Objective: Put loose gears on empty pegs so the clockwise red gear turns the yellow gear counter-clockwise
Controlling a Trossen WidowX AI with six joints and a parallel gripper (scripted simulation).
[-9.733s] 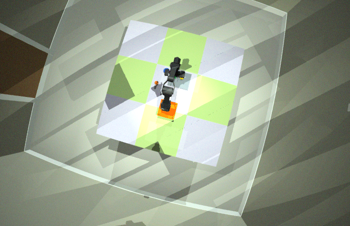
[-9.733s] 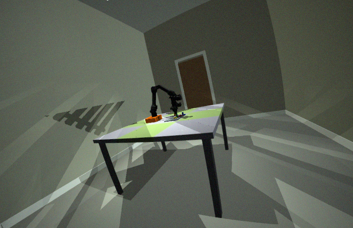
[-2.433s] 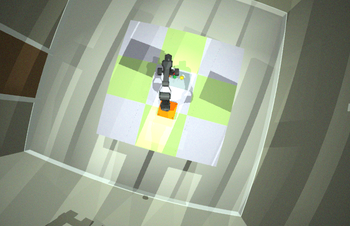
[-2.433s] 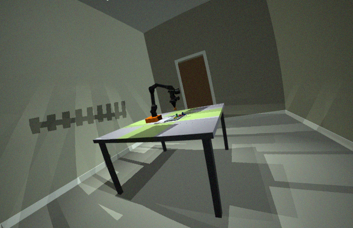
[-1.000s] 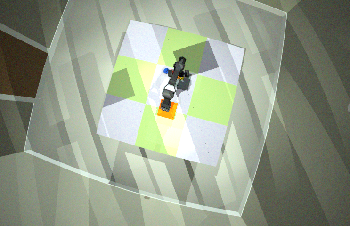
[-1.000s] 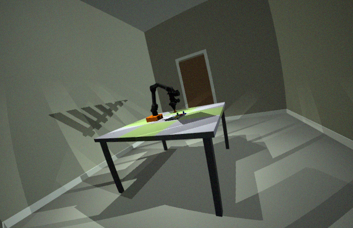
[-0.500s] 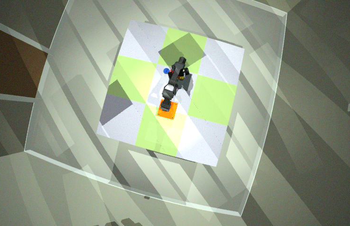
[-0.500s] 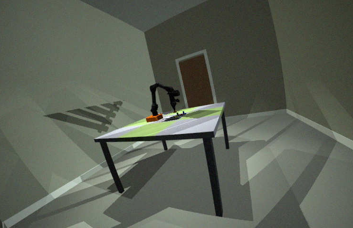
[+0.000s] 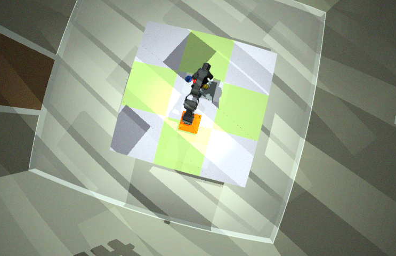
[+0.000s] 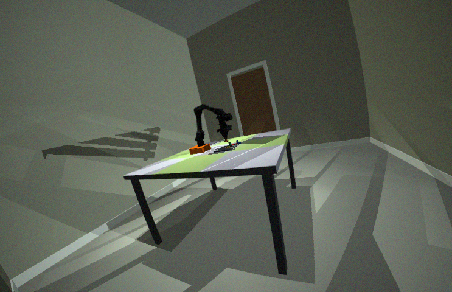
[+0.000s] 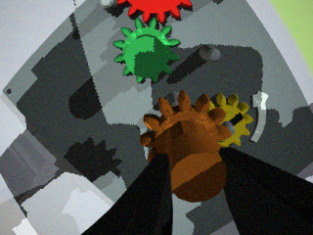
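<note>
Right now my gripper tip is 60 mm above the green gear, 40 mm to the right of it and 10 mm short of it. Also, from my gripper tip: red gear (70 mm below, 60 mm to the left, 40 mm ahead); then white arrow mark (80 mm below, 50 mm to the right, 40 mm ahead); then orange gear (10 mm below).
</note>
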